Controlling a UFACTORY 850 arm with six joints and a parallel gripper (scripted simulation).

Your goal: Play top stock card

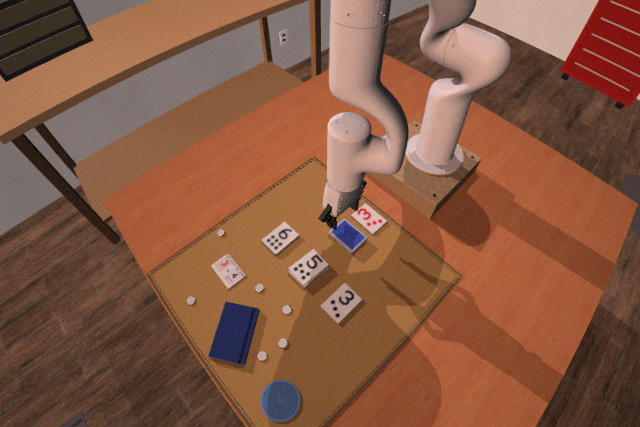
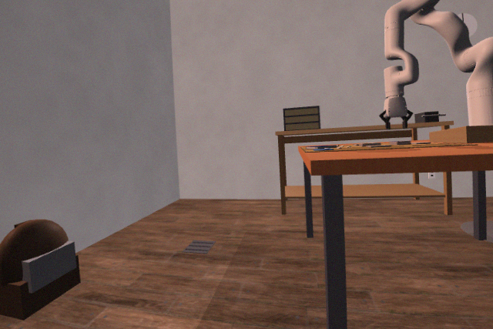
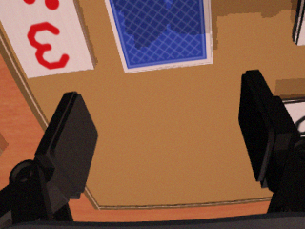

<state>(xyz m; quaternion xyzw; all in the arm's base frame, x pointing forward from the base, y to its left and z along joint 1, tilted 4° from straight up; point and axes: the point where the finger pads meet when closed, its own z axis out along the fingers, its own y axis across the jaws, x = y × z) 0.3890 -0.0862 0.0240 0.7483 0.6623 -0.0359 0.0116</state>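
Right now the red 5 card is 30 mm to the left of my hand and 80 mm below it. Also, from my hand: red 3 card: 80 mm behind, 40 mm to the left, 90 mm below; black 6 card: 130 mm ahead, 120 mm to the right, 90 mm below; black 5 card: 150 mm ahead, 80 mm below.
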